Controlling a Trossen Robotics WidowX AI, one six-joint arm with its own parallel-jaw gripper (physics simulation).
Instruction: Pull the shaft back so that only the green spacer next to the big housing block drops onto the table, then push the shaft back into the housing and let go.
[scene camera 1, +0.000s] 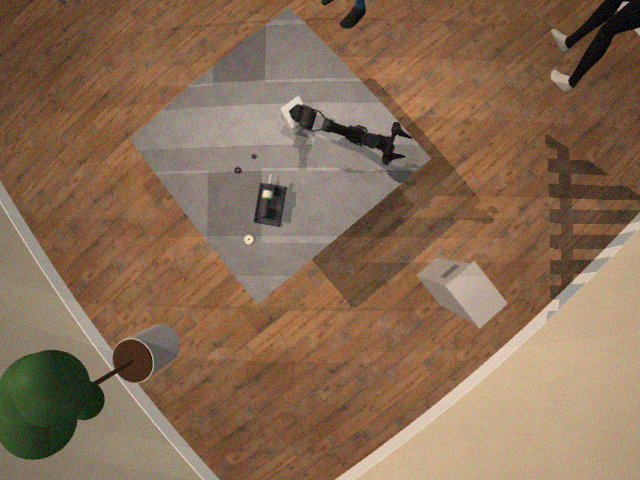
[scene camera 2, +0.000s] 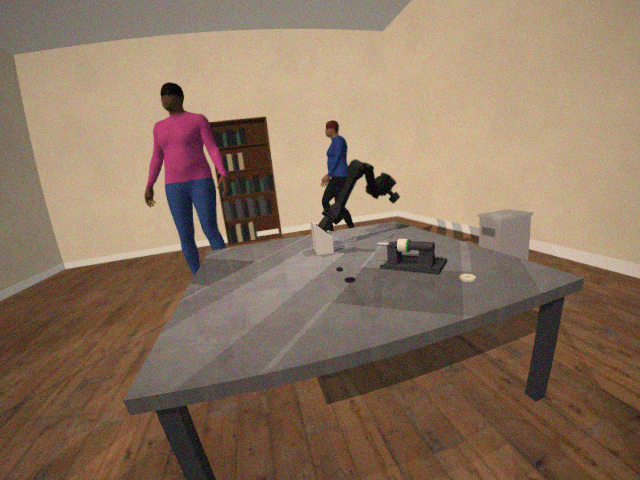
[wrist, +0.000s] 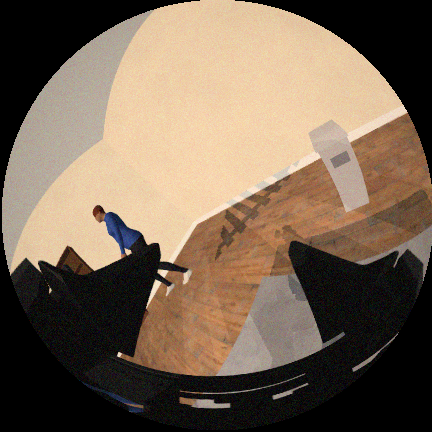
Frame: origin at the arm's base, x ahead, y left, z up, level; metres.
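Seen in the pictures: gripper, fingertip midpoint: (scene camera 1: 408, 147) (scene camera 2: 391, 188) (wrist: 226, 249); arm's base at its link origin: (scene camera 1: 296, 112) (scene camera 2: 321, 228).
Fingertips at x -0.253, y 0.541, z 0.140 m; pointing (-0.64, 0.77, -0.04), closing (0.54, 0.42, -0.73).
Note:
Offsets run from my fingertips to a thing's top centre. "spot": to the spot under its first point. Level surfaces: height alone.
A dark fixture with a flat base (scene camera 1: 275, 222) (scene camera 2: 413, 266) stands on the table @(0.256 m down) (scene camera 1: 320, 206) (scene camera 2: 248, 330). The housing block (scene camera 2: 427, 255) bears a dark cylinder (scene camera 2: 422, 245). The thin green spacer @(0.668 m ahead, 0.294 m right, 0.150 m down) (scene camera 1: 266, 197) (scene camera 2: 407, 244) sits against the cylinder, beside a wider cream piece (scene camera 1: 267, 193) (scene camera 2: 402, 245). The pale shaft @(spot: 0.590 m ahead, 0.369 m right, 0.172 m down) (scene camera 1: 269, 178) (scene camera 2: 383, 243) sticks out of the other end; its inner part is hidden. My gripper (scene camera 1: 406, 146) (scene camera 2: 394, 197) (wrist: 226, 249) is open and empty. It is raised above the table's far corner, well away from the fixture and shaft.
Two small dark rings @(0.578 m ahead, 0.561 m right, 0.246 m down) (scene camera 1: 253, 156) @(0.701 m ahead, 0.561 m right, 0.251 m down) (scene camera 1: 237, 169) (scene camera 2: 339, 269) (scene camera 2: 349, 279) and a cream disc @(0.903 m ahead, 0.206 m right, 0.248 m down) (scene camera 1: 248, 239) (scene camera 2: 467, 277) lie near the fixture. A white panel (scene camera 1: 287, 111) (scene camera 2: 321, 241) stands at the arm's base. A grey box (scene camera 2: 504, 235) (wrist: 345, 172) and two people are beyond the table.

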